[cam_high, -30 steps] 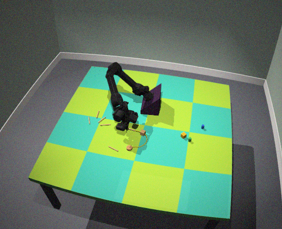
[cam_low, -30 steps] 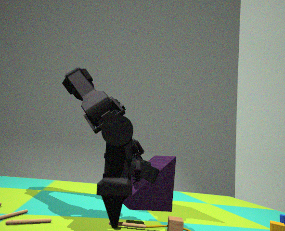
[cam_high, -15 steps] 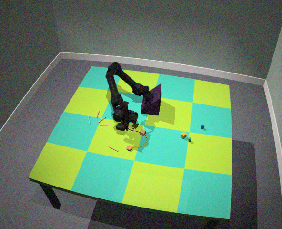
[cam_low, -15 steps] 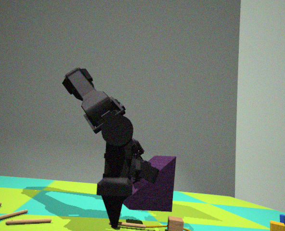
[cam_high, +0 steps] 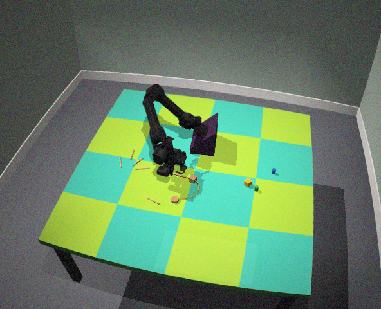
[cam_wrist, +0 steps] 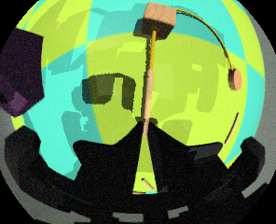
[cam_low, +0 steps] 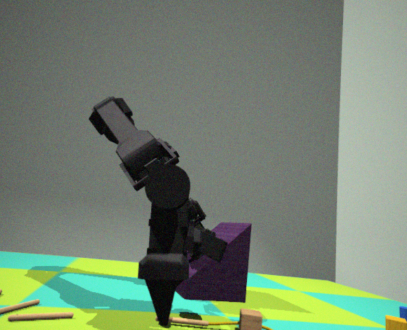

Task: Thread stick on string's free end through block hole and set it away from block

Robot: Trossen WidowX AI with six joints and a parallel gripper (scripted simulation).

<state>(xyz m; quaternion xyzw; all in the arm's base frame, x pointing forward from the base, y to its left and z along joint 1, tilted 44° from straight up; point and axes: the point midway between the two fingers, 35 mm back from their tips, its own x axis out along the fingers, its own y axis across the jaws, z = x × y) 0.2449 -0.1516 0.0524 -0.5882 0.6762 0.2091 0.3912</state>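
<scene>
My gripper tip is 40 mm to the right of the thin wooden stick, 10 mm below it and 10 mm short of it. The rest, counted from my gripper tip: orange cube: 400 mm to the left, 40 mm ahead, 10 mm above; then round wooden button: 180 mm ahead, 40 mm to the left, 10 mm above; then wooden block: 120 mm to the left, 40 mm ahead, 10 mm above.
</scene>
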